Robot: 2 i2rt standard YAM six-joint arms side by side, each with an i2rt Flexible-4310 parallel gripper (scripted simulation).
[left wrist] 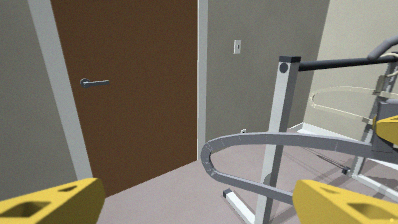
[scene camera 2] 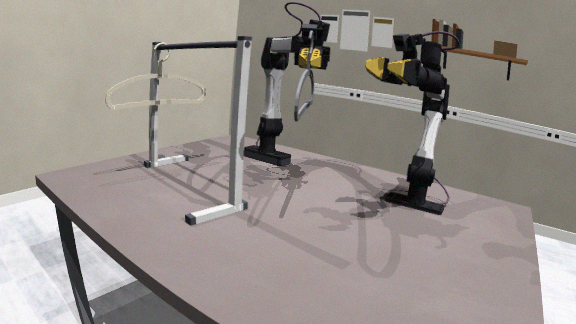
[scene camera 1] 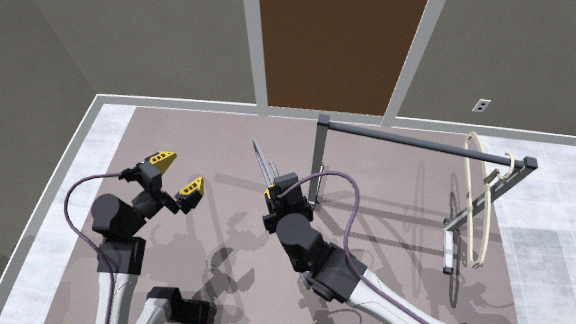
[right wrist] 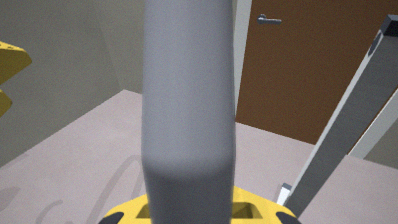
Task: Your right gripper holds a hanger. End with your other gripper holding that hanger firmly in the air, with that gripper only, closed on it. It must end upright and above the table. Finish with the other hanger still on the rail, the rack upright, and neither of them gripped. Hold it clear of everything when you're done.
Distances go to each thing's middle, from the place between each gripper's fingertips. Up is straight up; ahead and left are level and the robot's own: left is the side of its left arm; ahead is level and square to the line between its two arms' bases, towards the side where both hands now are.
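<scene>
The grey hanger (right wrist: 188, 137) is 2 cm below my right hand, and the cream hanger (scene camera 1: 495, 173) is 15 cm ahead of my right hand, 6 cm below it and 52 cm to the right of it.
Counted from my left hand (scene camera 1: 188, 165), the grey hanger is 10 mm behind, 30 mm below and 210 mm to the right, whereas the cream hanger is 150 mm ahead, 70 mm below and 740 mm to the right.
</scene>
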